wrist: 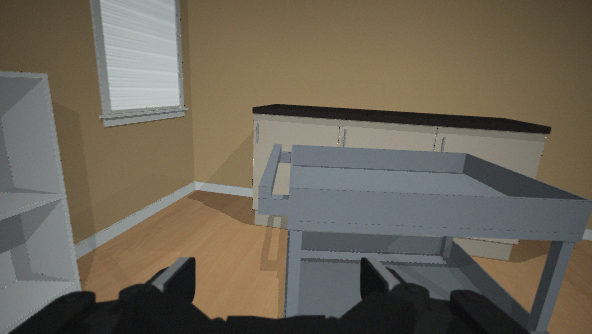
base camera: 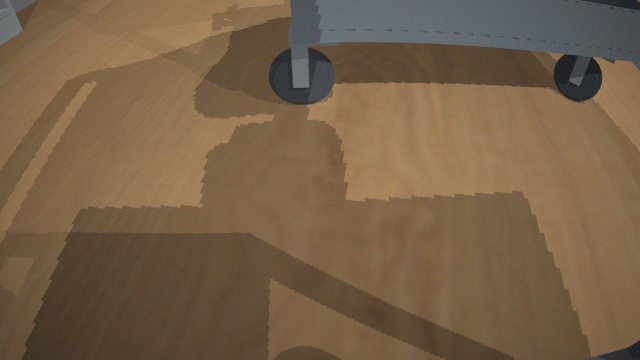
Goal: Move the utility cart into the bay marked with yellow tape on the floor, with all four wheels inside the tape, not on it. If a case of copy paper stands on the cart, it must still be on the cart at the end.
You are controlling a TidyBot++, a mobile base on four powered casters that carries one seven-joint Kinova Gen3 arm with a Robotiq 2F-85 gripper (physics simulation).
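Places are measured from the arm's base along level axes (x ahead, y left, z up), in centimetres.
Where they show: gripper, between the fingertips: (wrist: 278, 275).
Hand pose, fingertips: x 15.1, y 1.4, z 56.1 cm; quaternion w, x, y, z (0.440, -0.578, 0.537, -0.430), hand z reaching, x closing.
After its pixels a point has its place.
The grey-blue utility cart (base camera: 450, 30) {x 57.3, y -19.4, z -24.5 cm} (wrist: 425, 212) {x 57.4, y -25.5, z 42.7 cm} stands in front of me. In the wrist view its top tray shows no case of copy paper, and its push handle (wrist: 269, 177) {x 62.8, y 6.5, z 46.7 cm} is at its left end. In the base camera view two of its dark wheels (base camera: 301, 76) {x 60.0, y 1.1, z -33.7 cm} (base camera: 578, 77) {x 63.7, y -51.1, z -34.1 cm} show on the wooden floor at the top. My gripper (wrist: 278, 275) {x 15.1, y 1.4, z 56.1 cm} is open and empty, on the near side of the cart, with the handle beyond the fingertips and above them in the view. The yellow tape bay does not show in either view.
A low cream cabinet (wrist: 300, 135) {x 203.9, y -0.6, z 34.4 cm} with a dark top stands behind the cart, against the tan wall. A white shelf unit (wrist: 67, 240) {x 124.4, y 105.3, z -7.9 cm} stands at the left. A window (wrist: 142, 55) {x 226.9, y 115.7, z 82.8 cm} is on the left wall. Shadows fall across the wooden floor (base camera: 425, 140) {x 51.7, y -16.4, z -39.7 cm}.
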